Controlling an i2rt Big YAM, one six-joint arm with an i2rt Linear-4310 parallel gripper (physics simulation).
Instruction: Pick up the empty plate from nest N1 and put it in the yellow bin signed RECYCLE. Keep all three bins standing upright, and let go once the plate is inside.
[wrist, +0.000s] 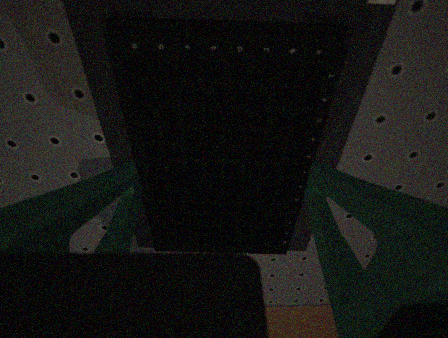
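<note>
Black plate (224, 118) visible, gripper (223, 170) too.
</note>
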